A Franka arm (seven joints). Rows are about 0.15 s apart.
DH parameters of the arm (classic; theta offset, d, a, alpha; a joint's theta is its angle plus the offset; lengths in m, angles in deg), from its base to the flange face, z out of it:
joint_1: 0 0.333 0 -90
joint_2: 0 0 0 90
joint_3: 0 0.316 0.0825 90
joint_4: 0 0 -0.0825 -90
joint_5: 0 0.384 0 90
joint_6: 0 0 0.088 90
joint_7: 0 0.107 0 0
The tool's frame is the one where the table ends.
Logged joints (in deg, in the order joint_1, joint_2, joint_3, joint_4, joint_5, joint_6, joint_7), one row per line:
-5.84 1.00 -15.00 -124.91 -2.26 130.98 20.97
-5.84 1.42 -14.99 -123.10 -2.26 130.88 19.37
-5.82 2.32 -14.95 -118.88 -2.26 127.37 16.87
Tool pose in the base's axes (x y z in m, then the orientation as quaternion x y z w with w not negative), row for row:
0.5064 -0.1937 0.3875 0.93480 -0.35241 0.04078 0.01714
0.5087 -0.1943 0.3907 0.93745 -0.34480 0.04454 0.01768
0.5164 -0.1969 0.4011 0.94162 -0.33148 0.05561 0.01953
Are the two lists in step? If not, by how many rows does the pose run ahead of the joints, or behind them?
The pose runs 1 row behind the joints: the pose in row i belongs to the joints in row i - 1.
